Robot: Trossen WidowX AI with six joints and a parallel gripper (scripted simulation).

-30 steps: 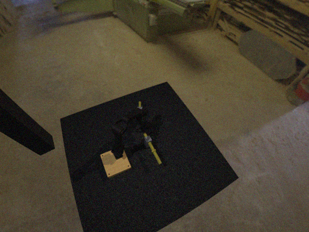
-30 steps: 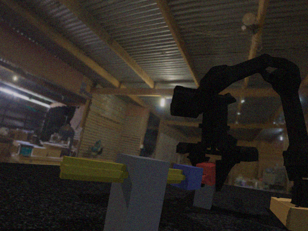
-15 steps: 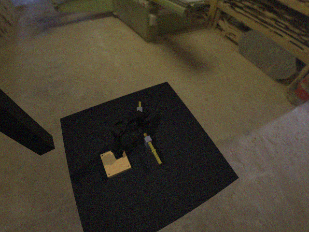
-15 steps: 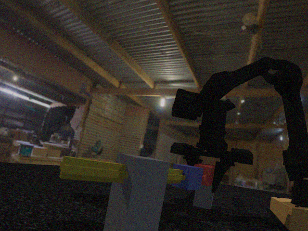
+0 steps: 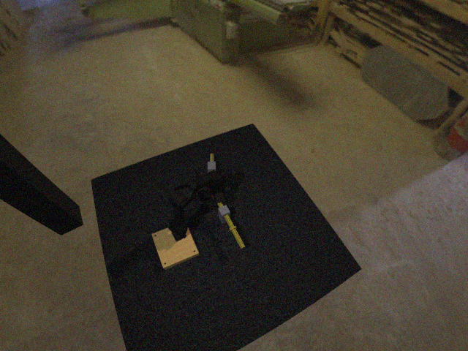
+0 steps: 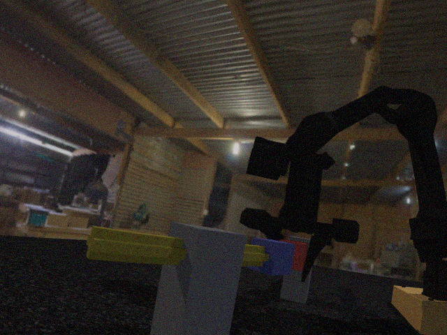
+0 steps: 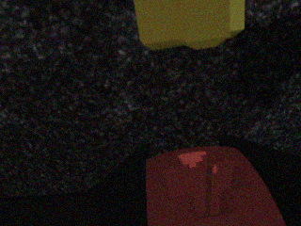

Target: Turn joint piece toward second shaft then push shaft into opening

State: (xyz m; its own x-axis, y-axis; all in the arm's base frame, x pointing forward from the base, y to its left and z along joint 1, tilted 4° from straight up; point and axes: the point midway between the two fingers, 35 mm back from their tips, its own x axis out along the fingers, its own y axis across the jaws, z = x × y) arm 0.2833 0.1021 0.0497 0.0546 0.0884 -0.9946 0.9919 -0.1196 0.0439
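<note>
My gripper tip is now 1 cm to the right of the red joint piece and 4 cm below it.
</note>
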